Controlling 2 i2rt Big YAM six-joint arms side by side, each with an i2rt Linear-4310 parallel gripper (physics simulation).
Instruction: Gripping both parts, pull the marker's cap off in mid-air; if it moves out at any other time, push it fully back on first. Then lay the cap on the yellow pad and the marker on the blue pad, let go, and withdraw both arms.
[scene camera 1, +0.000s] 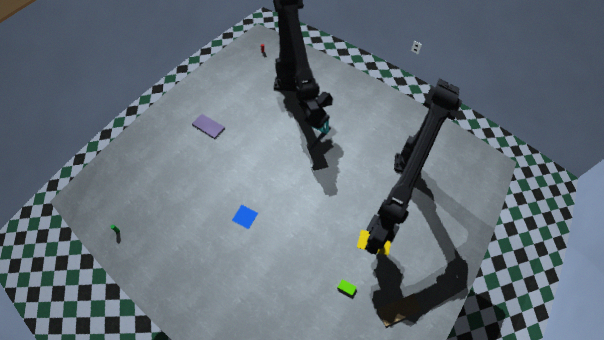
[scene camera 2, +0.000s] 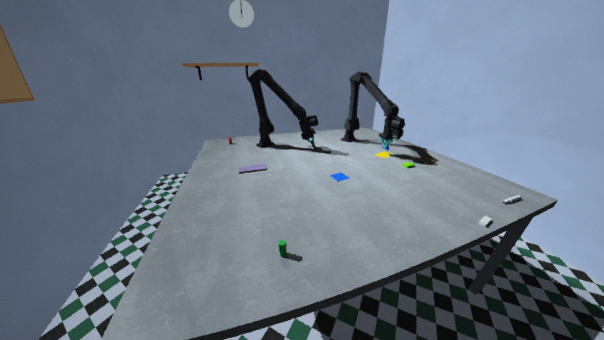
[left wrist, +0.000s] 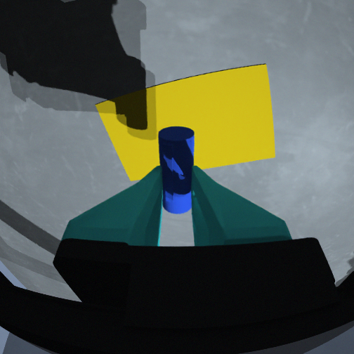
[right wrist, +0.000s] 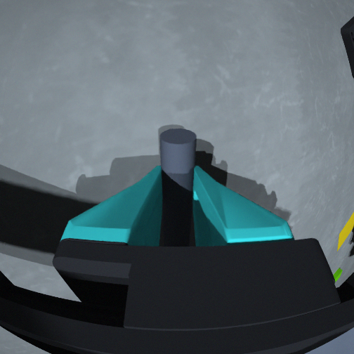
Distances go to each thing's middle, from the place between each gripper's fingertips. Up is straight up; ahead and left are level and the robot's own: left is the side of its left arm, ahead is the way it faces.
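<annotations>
You'd find the yellow pad (left wrist: 230, 112) 5 cm below my left hand. By its middle, the yellow pad is nearer to my left hand than to my right hand.
As for my right hand, the pad is 45 cm to the left of it, 26 cm ahead of it and 3 cm below it.
</annotations>
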